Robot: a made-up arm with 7 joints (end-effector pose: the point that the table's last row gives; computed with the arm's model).
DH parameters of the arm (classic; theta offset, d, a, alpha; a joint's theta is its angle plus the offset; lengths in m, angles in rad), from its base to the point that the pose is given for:
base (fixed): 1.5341 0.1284 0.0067 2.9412
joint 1: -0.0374 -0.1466 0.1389 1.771
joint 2: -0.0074 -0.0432 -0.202 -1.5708
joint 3: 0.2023 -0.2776 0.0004 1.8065
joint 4: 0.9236 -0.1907 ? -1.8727
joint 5: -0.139 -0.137 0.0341 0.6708
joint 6: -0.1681 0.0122 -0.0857 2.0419
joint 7: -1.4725 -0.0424 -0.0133 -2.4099
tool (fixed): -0.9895 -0.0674 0 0
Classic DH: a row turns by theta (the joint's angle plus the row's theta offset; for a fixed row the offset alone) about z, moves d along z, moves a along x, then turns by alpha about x.
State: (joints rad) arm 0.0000 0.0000 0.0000 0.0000 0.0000 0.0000 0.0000
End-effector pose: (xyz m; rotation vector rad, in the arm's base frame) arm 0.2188 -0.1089 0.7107 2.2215 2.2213 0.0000
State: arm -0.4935 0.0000 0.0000 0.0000 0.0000 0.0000 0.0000
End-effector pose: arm 0.2359 0.0617 0.7129 1.5892 2.6306 -0.1096
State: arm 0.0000 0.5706 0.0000 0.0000 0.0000 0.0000 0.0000
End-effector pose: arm 0.2188 0.1690 0.7791 1.8978 1.8976 -0.5566
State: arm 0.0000 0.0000 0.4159 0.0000 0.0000 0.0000 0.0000
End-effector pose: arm 0.1797 -0.1870 0.7107 2.6322 1.7148 0.0000
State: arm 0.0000 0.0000 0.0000 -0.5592 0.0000 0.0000 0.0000
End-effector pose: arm 0.1885 -0.2129 0.6740 -2.0863 -1.8239 -0.6444
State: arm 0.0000 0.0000 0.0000 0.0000 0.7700 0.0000 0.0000
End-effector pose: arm 0.1469 -0.0997 0.6995 2.2906 1.3597 0.5738
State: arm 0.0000 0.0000 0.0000 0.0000 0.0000 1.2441 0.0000
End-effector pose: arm 0.1016 -0.0092 0.7187 1.7584 0.9803 0.0743
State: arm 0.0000 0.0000 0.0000 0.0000 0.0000 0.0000 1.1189
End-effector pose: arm 0.2535 -0.0742 0.7017 -0.9622 -2.6404 1.0437
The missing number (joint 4, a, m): -0.0752
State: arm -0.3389 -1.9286 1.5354 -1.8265 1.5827 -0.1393 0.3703
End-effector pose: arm -0.1259 -0.0309 -0.0308 -1.3691 2.1994 0.6711
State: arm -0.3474 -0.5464 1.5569 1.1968 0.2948 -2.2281 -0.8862
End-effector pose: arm 0.1211 -0.2799 0.2276 -1.4080 0.4489 0.4495
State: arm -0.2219 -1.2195 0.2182 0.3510 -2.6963 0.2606 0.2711
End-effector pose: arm 0.2793 -0.0891 0.2303 1.6395 -1.7949 0.4040
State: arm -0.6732 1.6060 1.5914 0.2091 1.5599 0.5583 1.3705
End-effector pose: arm -0.2798 0.5452 0.5086 1.4094 -0.7685 0.5479
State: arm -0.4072 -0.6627 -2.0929 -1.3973 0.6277 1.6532 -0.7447
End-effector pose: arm 0.0921 -0.1195 0.5353 -1.9803 -1.2713 -1.1345
